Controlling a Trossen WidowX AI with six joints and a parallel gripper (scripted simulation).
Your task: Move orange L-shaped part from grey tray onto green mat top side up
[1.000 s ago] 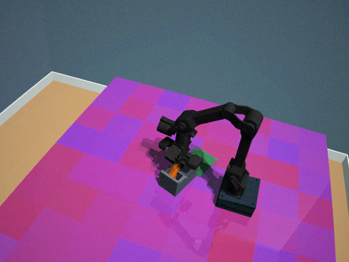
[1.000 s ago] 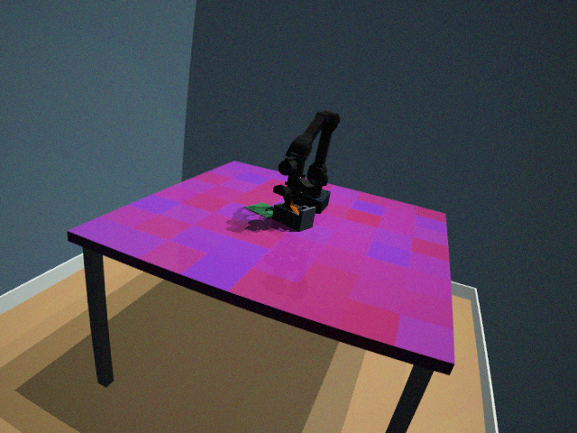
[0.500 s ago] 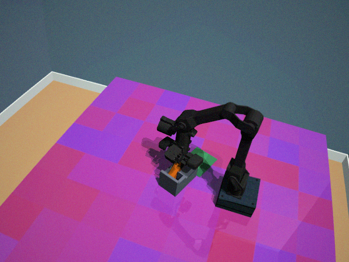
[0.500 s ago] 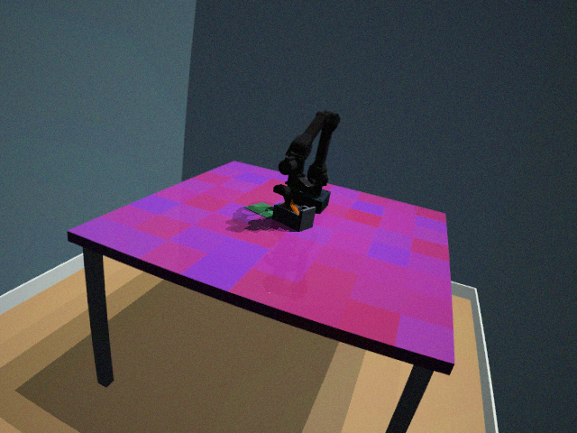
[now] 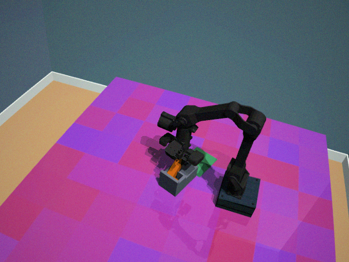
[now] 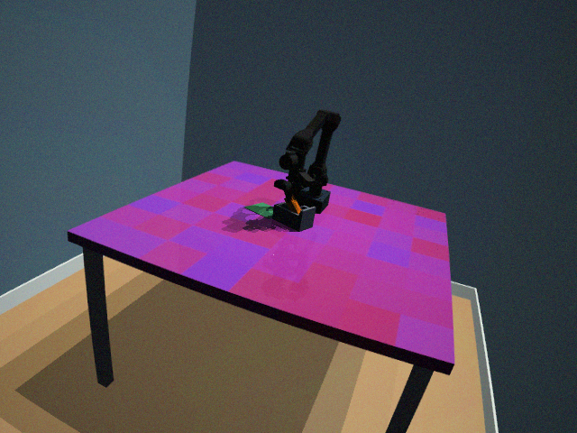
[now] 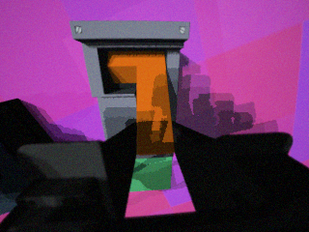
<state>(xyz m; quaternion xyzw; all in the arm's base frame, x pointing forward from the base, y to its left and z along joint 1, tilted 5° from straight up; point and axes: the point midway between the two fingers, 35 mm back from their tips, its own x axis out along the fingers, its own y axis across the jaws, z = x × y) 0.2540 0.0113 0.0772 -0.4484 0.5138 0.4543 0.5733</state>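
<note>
My gripper tip is now 40 mm past the green mat, 140 mm to the left of it and 110 mm above it. Also, from my gripper tip: orange L-shaped part 10 mm behind, 40 mm to the left, 30 mm below.
</note>
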